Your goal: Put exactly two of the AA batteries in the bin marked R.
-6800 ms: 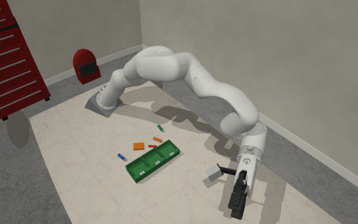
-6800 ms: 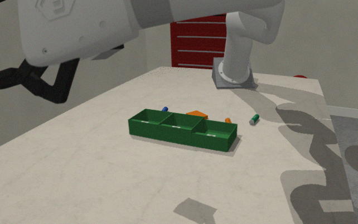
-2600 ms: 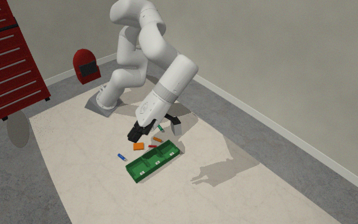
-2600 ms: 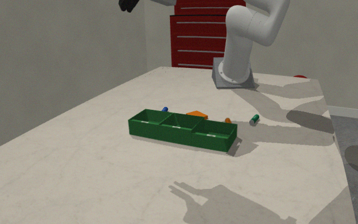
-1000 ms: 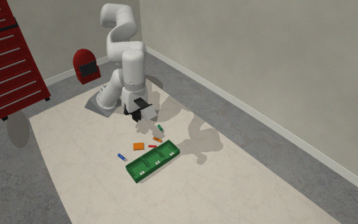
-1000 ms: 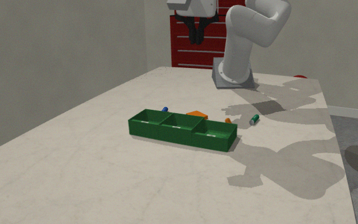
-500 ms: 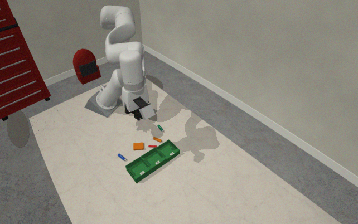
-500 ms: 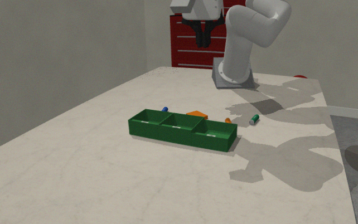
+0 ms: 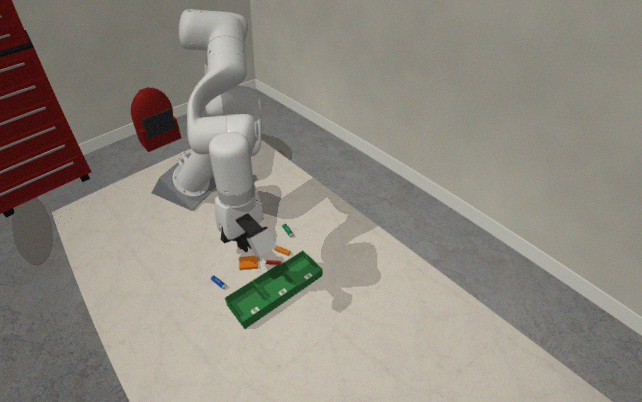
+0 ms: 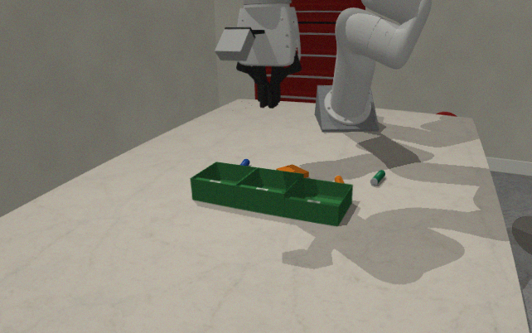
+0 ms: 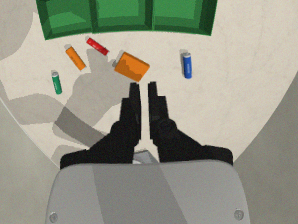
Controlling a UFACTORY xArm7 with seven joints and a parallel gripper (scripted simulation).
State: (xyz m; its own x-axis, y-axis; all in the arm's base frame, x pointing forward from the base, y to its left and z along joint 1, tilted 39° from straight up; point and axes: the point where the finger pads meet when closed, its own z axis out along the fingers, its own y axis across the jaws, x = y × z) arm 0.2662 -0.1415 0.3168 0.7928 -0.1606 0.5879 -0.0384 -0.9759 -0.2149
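Right now the green three-part bin tray is 70 mm ahead of my hand, 20 mm to the left of it and 140 mm below it. The rest, counted from my hand: red battery: 80 mm to the left, 160 mm below; orange block: 50 mm behind, 30 mm to the left, 160 mm below; blue battery: 50 mm behind, 70 mm to the right, 150 mm below.
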